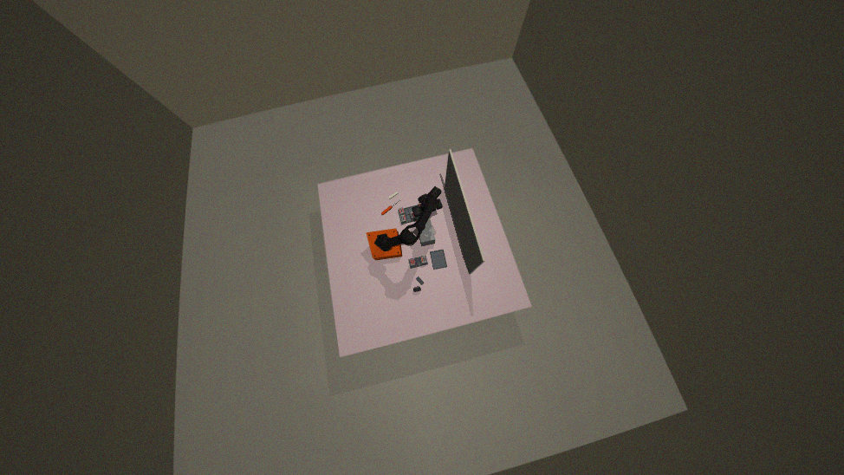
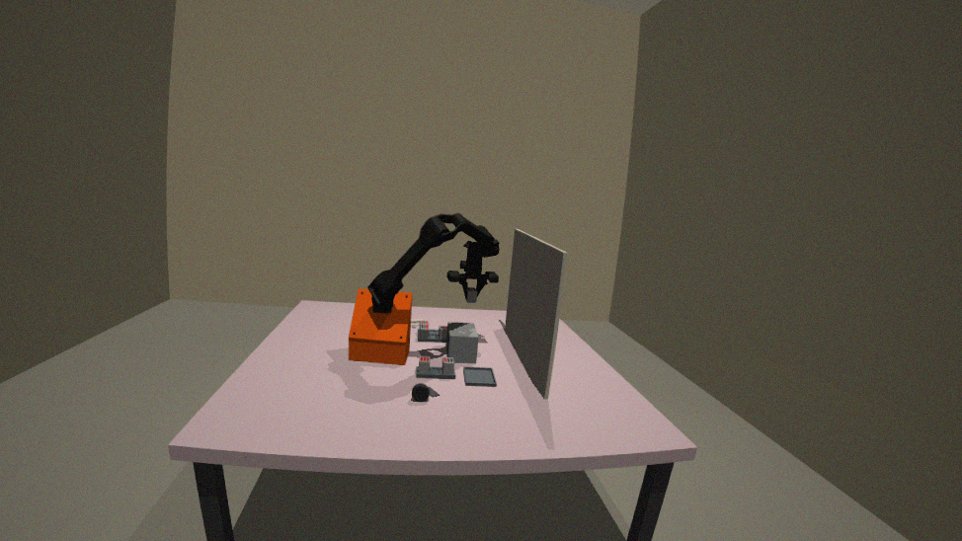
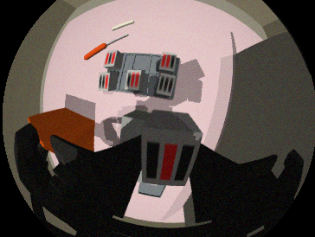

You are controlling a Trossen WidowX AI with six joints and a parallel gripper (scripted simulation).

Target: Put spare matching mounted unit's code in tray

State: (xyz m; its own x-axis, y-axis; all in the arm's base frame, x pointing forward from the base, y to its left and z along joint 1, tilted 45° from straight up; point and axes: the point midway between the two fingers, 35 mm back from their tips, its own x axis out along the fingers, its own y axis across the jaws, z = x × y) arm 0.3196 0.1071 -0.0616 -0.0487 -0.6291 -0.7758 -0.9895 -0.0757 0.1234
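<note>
My gripper tip is 2 cm short of the flat grey tray, 29 cm to the left of it and 19 cm above it. The rest, counted from my gripper tip: tall grey panel: 20 cm ahead, 9 cm to the right, 3 cm above; then mounted unit: 3 cm behind, 8 cm to the right, 14 cm below.
</note>
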